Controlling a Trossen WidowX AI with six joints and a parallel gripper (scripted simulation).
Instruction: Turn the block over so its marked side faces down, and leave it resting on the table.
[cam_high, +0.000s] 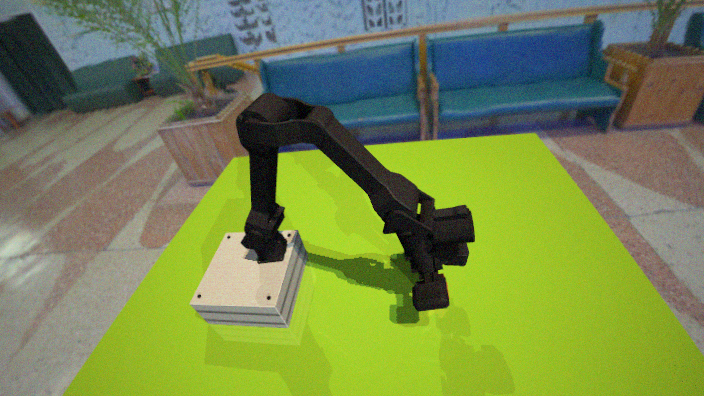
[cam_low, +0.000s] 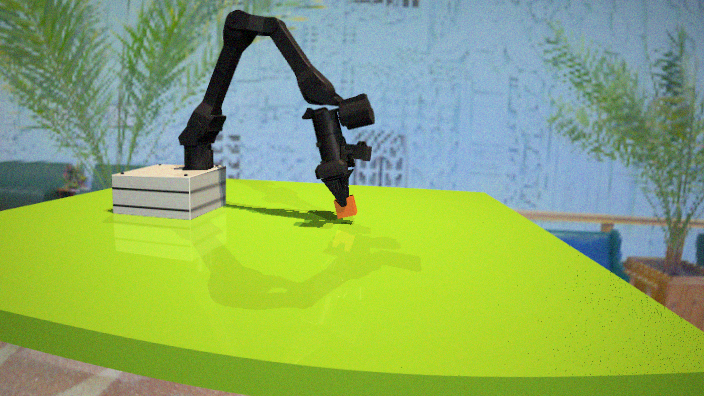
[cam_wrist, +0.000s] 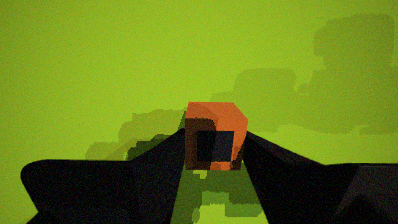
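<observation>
Right now the orange block is 1 cm above my gripper tip.
</observation>
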